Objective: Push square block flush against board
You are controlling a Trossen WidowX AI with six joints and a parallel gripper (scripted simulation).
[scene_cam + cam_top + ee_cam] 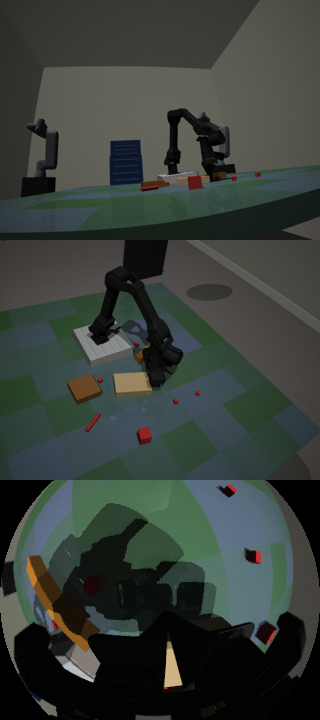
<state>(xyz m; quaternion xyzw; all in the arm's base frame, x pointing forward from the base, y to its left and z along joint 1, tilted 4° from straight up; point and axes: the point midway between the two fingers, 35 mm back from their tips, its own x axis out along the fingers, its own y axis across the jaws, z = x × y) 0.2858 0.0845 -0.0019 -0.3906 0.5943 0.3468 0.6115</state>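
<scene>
Now: the tan flat slab 9 cm to the right of my gripper tip, 1 cm behind it and 1 cm above it. From my gripper tip the other things lie so: brown square block (27 cm to the right, 9 cm behind, 1 cm above); red rod (32 cm to the right, 6 cm ahead); long orange bar (15 cm behind, 12 cm to the left, 1 cm above).
</scene>
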